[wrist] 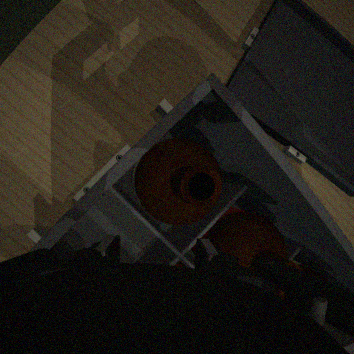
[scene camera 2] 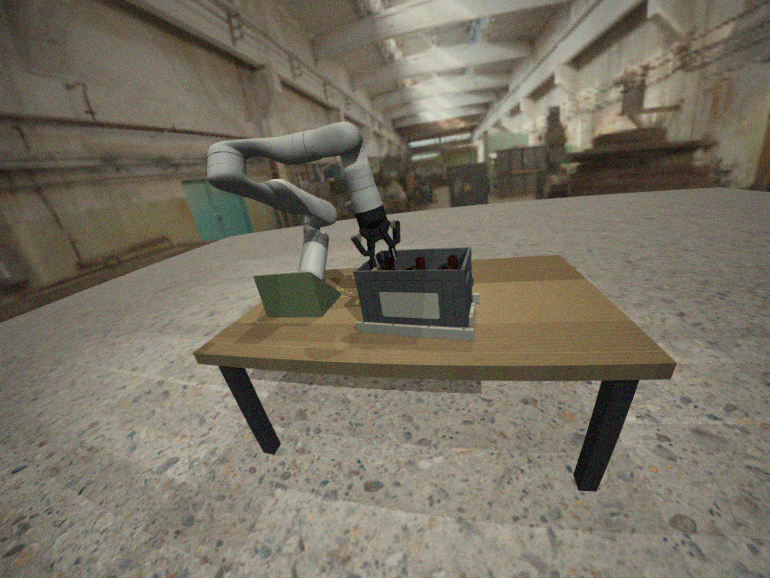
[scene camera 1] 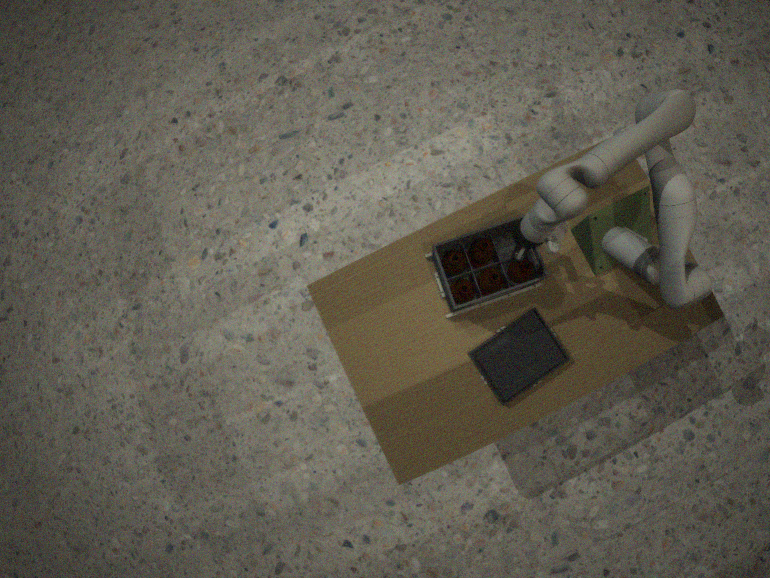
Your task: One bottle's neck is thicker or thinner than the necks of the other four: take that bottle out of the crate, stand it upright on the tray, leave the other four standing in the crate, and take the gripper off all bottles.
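Places are measured from the arm's base along level axes (x ahead, y down, z left), in metres.
Pixels of known places: gripper, fingertip midpoint: [wrist: 157, 252] [scene camera 2: 386, 263] [scene camera 1: 517, 251]; arm's base, link origin: [scene camera 2: 310, 285] [scene camera 1: 613, 240].
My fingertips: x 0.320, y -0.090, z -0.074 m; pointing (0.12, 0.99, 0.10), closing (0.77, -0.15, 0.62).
Note:
For each thing: its middle in the pictures, then the offset to it from my fingertips. "*": a spot on its surface instead. Level surfaces: height alone.
- dark grey crate, body centre: [wrist: 210, 283] [scene camera 2: 418, 289] [scene camera 1: 486, 266] dz -0.002, dx +0.082, dy +0.076 m
- corner bottle, body centre: [wrist: 176, 180] [scene camera 1: 520, 270] dz +0.048, dx -0.006, dy +0.078 m
- dark tray, surface spot: [wrist: 300, 90] [scene camera 1: 523, 346] * dz +0.263, dx +0.057, dy +0.159 m
- wooden table, surface height: dy +0.164 m
The dark grey crate [scene camera 1: 497, 296] [scene camera 2: 460, 304] [wrist: 175, 120] has six compartments. Brown bottles [scene camera 1: 462, 289] [scene camera 2: 452, 261] [wrist: 155, 182] stand in five; the compartment at the robot-side far corner in scene camera 1 is empty. I cannot tell the necks' thicknesses apart. My gripper [scene camera 1: 523, 252] [scene camera 2: 383, 263] [wrist: 157, 252] is half open with nothing between its fingers. It points down at the crate's top, at the empty compartment's side, close to the corner bottle [scene camera 1: 521, 269] [wrist: 150, 170]. The finger ends are partly hidden. The dark tray [scene camera 1: 519, 354] [wrist: 300, 90] holds no bottle.
A green wedge-shaped block [scene camera 1: 597, 245] [scene camera 2: 292, 295] stands on the wooden table [scene camera 1: 385, 323] [scene camera 2: 528, 317] between the crate and the arm's base. Light strips [scene camera 2: 416, 330] [wrist: 102, 172] run along the crate's foot. The crate's raised walls and inner dividers surround the bottles.

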